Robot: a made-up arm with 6 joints.
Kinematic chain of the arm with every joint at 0, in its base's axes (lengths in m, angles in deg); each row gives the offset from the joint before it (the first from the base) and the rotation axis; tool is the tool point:
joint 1: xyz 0 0 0.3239 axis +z
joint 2: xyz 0 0 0 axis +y
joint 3: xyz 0 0 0.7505 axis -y
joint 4: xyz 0 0 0 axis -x
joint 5: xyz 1.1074 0 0 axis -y
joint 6: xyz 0 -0.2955 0 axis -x
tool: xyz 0 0 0
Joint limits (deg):
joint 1: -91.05..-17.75
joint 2: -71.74..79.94
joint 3: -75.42..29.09
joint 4: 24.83..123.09
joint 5: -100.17..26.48
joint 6: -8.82..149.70
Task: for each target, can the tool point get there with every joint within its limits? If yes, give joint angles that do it. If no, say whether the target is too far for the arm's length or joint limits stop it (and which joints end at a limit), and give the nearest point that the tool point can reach.
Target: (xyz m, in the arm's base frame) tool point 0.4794 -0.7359 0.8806
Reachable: yes | joints -44.69 -20.52 -39.66 50.98 6.58 22.41
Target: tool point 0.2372 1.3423 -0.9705
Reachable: no: joint limits stop it (at a limit: joint 1, joint 2, joint 4) | nearest point 0.1659 0.1163 -0.4977 | short by 1.316 m
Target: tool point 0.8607 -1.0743 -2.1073
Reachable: no: too far | nearest point 0.6351 -0.7927 -0.6572 | short by 1.494 m
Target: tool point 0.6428 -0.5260 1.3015
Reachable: yes | joints -46.22 -22.06 -21.85 109.82 -38.25 65.75
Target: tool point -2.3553 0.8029 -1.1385
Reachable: no: too far | nearest point -0.2677 0.0293 -0.3568 | short by 2.360 m
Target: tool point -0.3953 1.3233 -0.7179
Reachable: no: joint limits stop it (at a limit: joint 2, joint 3, joint 4) | nearest point -0.0659 0.2207 -0.2317 | short by 1.249 m
